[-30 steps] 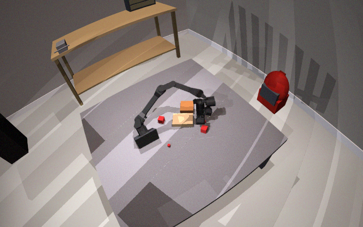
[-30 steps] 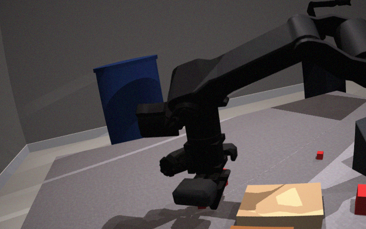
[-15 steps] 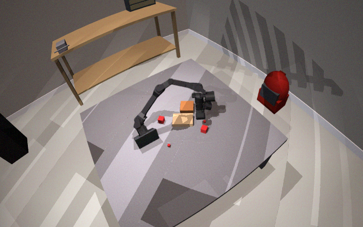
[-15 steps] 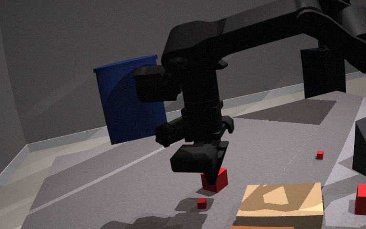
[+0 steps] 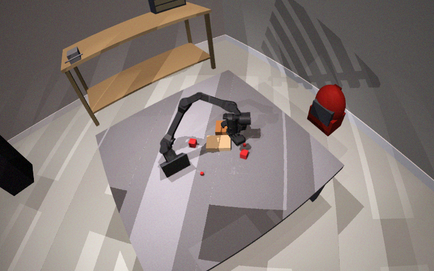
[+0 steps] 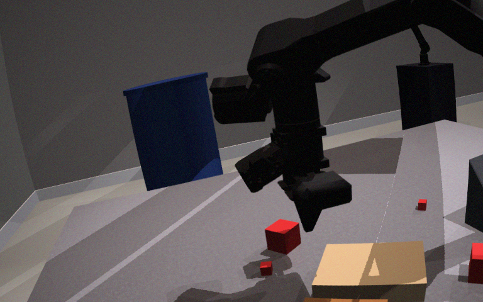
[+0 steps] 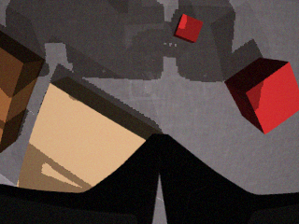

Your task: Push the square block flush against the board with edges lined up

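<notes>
Right now the tan board is 9 cm to the left of my gripper tip, 5 cm below it and 5 cm behind it. The rest, counted from my gripper tip: orange square block: 16 cm to the left, 6 cm ahead, 5 cm below.
</notes>
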